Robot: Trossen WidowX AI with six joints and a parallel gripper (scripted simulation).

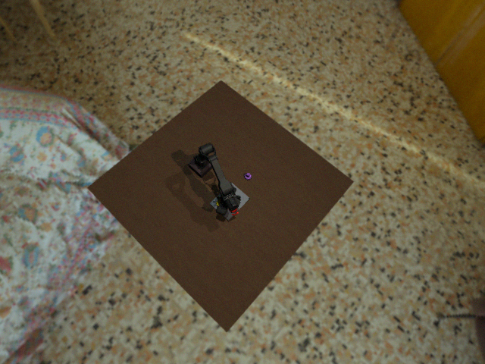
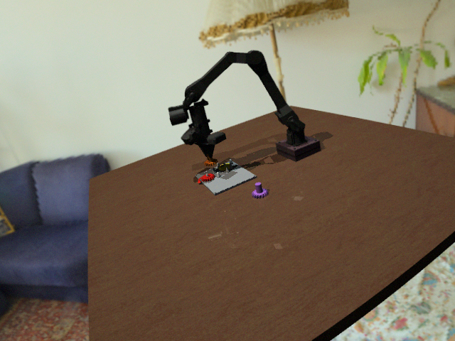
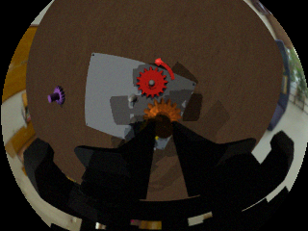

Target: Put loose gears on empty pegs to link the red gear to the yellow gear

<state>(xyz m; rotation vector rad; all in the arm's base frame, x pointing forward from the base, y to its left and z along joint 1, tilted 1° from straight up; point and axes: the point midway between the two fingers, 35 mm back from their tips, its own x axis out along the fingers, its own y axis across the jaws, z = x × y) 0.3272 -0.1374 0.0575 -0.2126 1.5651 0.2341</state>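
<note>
Right now my gripper tip is 6 cm above the red gear, 4 cm short of it and 3 cm to the right of it. Round my gripper tip: orange gear (1 cm below); yellow gear (6 cm below, 5 cm behind); red arrow (7 cm below, 7 cm ahead, 1 cm to the left).
</note>
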